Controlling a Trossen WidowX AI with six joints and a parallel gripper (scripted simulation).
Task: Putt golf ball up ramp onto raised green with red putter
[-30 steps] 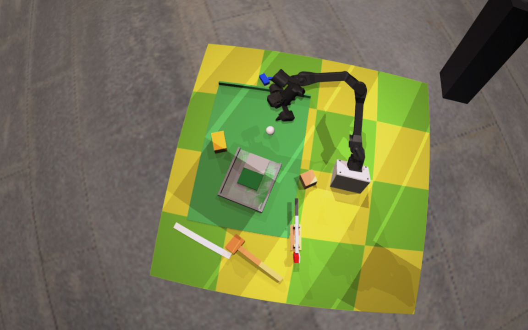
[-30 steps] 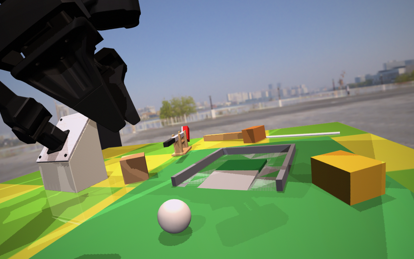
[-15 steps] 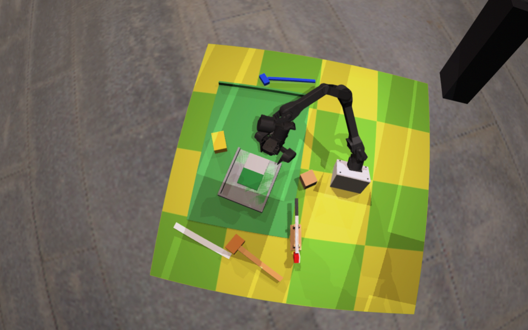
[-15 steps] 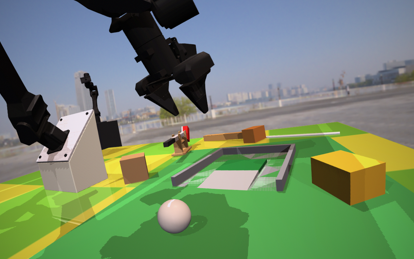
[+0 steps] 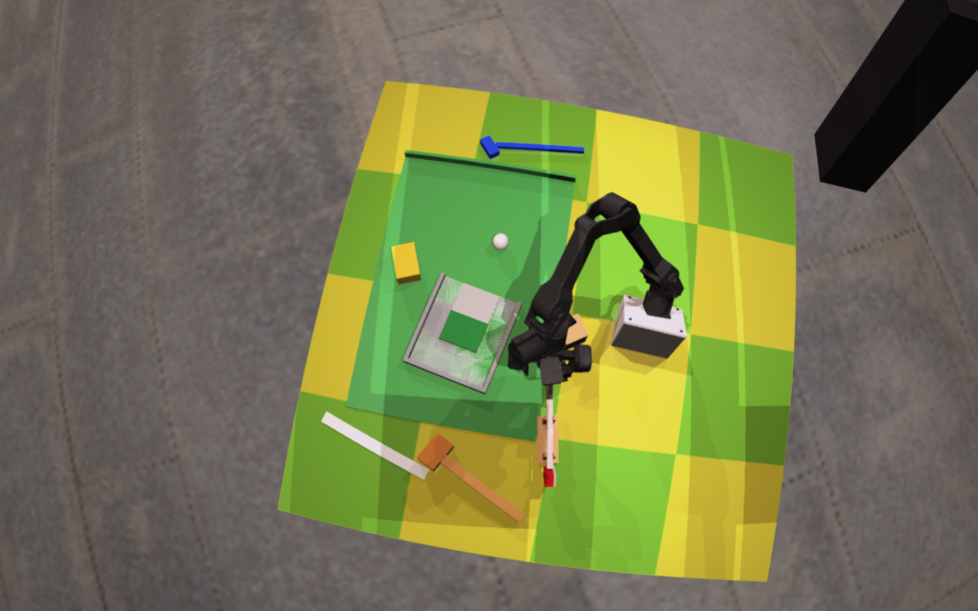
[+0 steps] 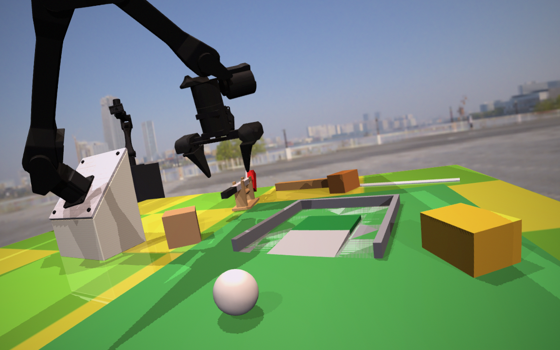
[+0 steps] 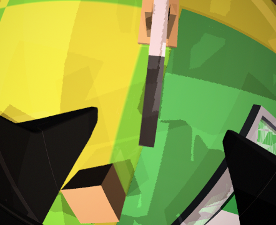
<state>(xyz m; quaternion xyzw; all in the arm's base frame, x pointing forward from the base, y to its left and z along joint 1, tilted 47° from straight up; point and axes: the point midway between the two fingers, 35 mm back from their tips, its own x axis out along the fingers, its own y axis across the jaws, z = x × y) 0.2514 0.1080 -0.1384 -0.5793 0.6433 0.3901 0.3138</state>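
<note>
Right now my gripper tip is 12 cm to the right of the red putter, 5 cm above it and 3 cm past it. The rest, counted from my gripper tip: grey walled frame 22 cm ahead, 10 cm below, 9 cm to the right; brown cube 13 cm to the right, 7 cm below, 5 cm behind; wooden rack 14 cm to the left, 7 cm below, 3 cm behind.
</note>
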